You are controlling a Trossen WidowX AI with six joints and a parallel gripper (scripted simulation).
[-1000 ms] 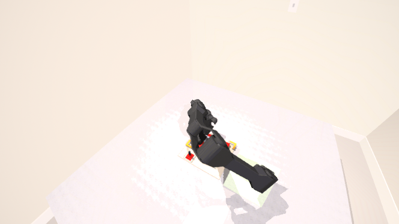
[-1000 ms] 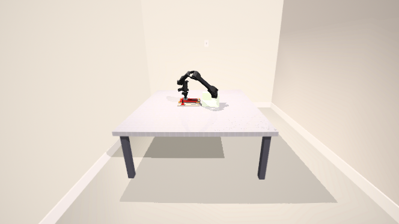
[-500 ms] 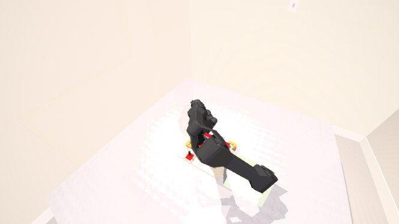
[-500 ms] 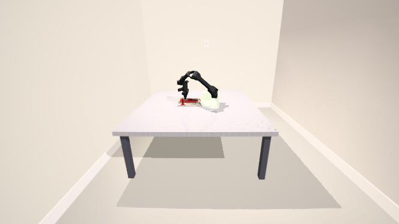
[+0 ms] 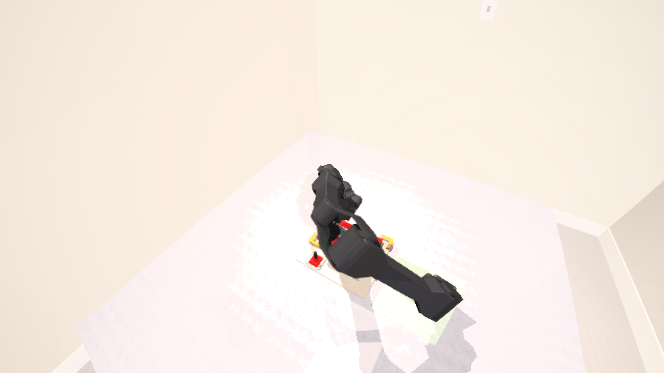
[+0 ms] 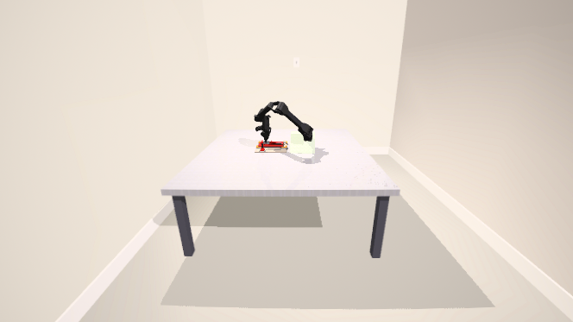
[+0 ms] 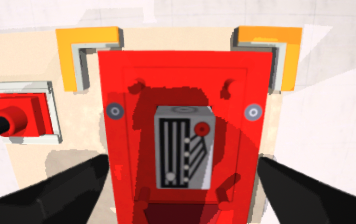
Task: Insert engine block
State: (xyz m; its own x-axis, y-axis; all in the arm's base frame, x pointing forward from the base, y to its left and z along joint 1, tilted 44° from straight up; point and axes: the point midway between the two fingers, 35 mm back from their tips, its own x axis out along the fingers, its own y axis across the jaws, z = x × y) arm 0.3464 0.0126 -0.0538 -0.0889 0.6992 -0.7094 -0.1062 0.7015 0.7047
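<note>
My gripper tip is now 2 cm above the engine block. From my gripper tip the other things lie so: base plate (4 cm behind, 2 cm to the left, 3 cm below); black peg (13 cm to the left, 1 cm below).
</note>
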